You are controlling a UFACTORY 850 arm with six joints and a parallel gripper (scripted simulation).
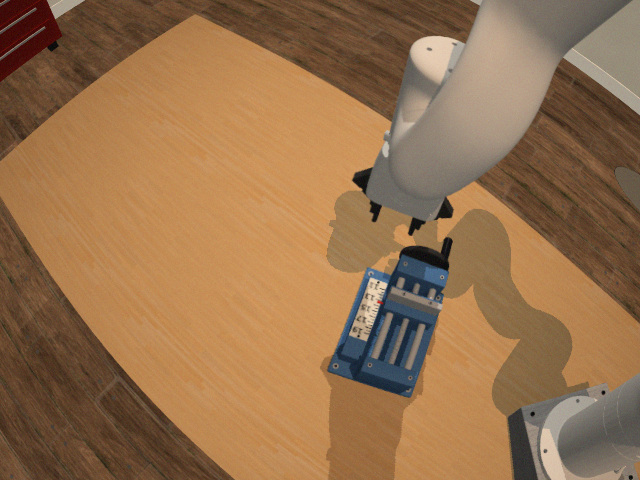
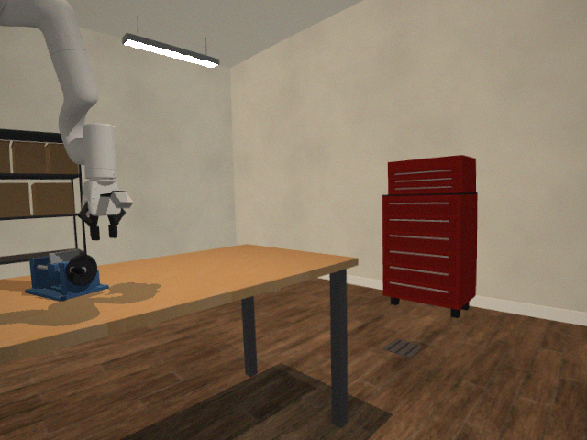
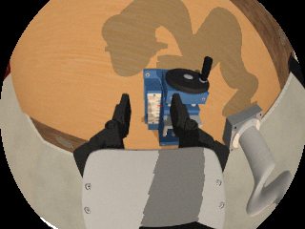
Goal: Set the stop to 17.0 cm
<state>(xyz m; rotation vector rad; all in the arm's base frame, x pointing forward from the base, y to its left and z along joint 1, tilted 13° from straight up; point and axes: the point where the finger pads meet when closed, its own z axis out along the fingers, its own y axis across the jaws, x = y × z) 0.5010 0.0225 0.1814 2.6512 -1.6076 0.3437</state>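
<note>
The black handwheel is 80 mm behind my hand, 50 mm to the right of it and 90 mm below it. Also, from my hand: grey stop bar: 100 mm behind, 50 mm to the left, 80 mm below.
</note>
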